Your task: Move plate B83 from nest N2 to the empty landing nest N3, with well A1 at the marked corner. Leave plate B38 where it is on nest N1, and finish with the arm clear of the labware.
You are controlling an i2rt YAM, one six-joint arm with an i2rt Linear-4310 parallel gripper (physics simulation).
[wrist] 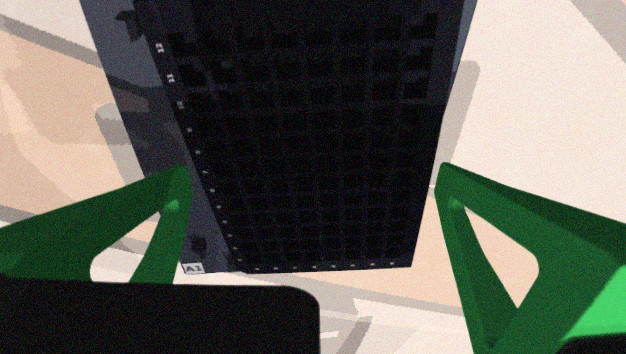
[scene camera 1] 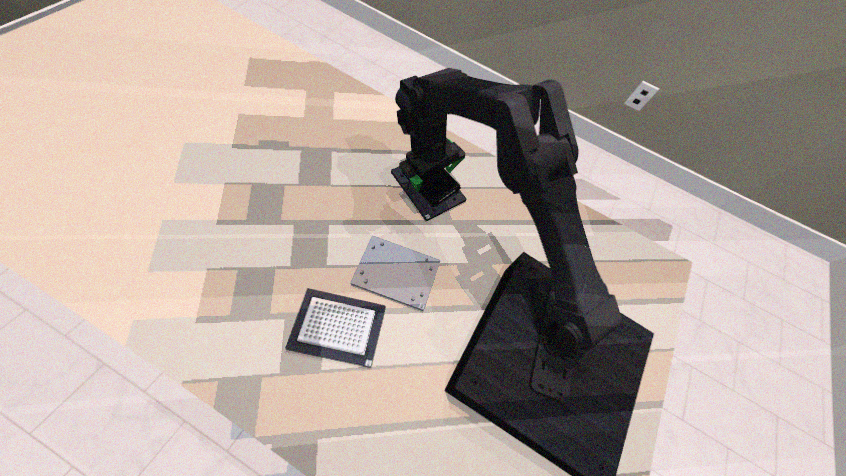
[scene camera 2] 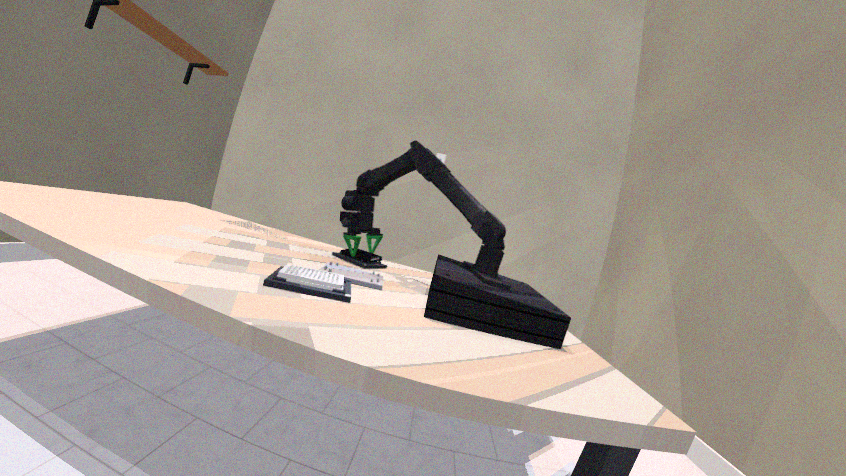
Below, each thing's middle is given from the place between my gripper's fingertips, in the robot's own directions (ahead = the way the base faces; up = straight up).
Labels:
Right now my hand is 250 mm to the right of the grey nest with small pegs (scene camera 1: pixel 387 269) and 10 mm above it.

